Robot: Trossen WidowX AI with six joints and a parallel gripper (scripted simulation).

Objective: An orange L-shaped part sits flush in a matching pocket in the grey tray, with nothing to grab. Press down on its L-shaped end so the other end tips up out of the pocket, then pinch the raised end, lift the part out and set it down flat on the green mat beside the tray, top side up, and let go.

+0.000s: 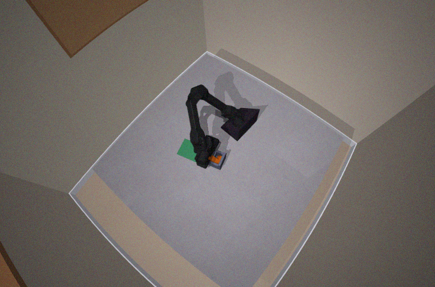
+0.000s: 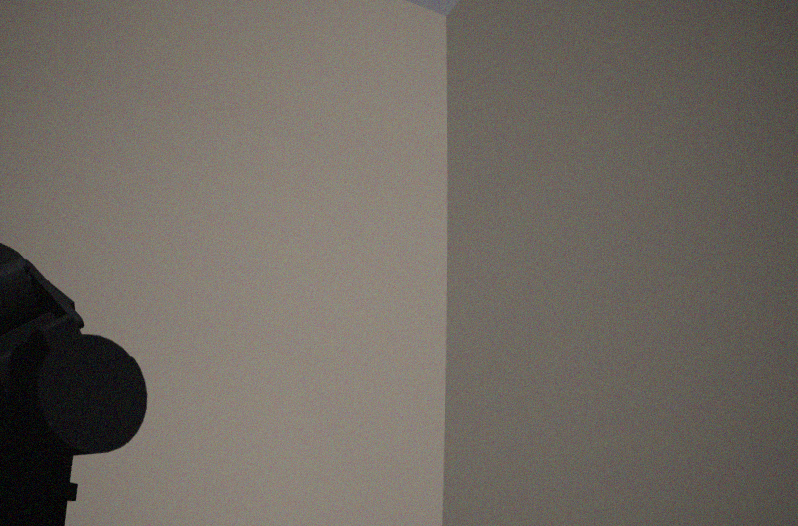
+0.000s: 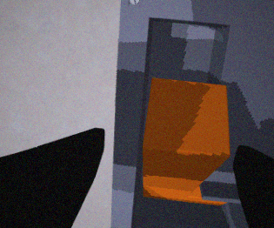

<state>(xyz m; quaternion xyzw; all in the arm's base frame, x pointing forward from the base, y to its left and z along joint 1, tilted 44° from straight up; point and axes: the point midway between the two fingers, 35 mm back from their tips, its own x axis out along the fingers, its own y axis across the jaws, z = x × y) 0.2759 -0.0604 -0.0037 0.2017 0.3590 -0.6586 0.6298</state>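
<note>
The orange L-shaped part lies 30 mm behind my gripper tip, 30 mm to the left of it and 40 mm below it.
</note>
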